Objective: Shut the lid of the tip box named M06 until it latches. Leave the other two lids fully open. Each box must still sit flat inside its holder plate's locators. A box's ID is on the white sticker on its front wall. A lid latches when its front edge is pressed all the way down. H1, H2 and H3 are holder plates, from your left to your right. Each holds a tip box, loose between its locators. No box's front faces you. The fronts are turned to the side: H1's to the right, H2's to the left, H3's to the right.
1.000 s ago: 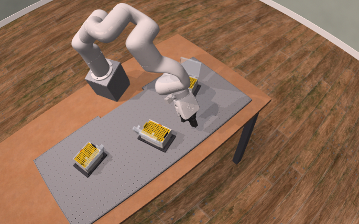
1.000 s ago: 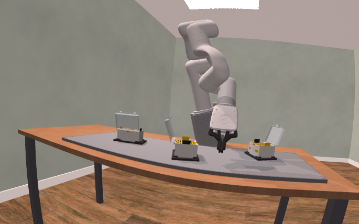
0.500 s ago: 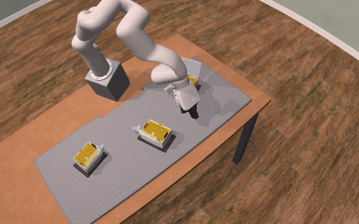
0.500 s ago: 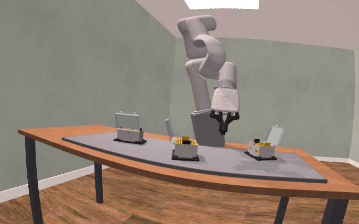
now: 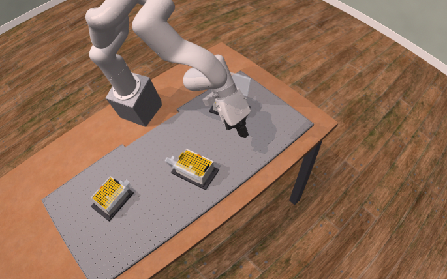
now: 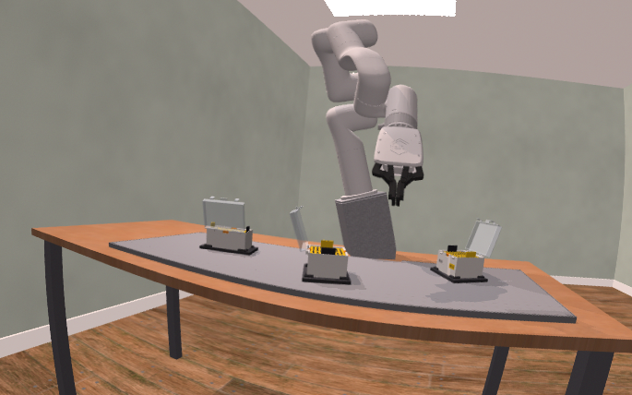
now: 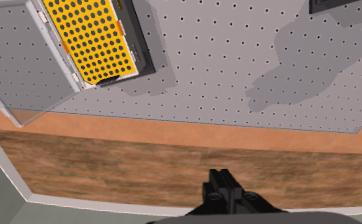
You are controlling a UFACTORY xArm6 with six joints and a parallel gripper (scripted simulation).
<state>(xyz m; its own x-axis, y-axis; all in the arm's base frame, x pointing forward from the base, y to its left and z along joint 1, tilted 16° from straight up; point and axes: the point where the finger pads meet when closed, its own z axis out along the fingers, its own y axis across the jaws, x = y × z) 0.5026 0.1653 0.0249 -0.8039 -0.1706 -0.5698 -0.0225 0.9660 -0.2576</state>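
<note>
Right now the clear lid is 210 mm to the right of my hand, 90 mm below it and 80 mm behind it. Round my hand: tip box lid (250 mm behind, 240 mm to the left, 90 mm below).
</note>
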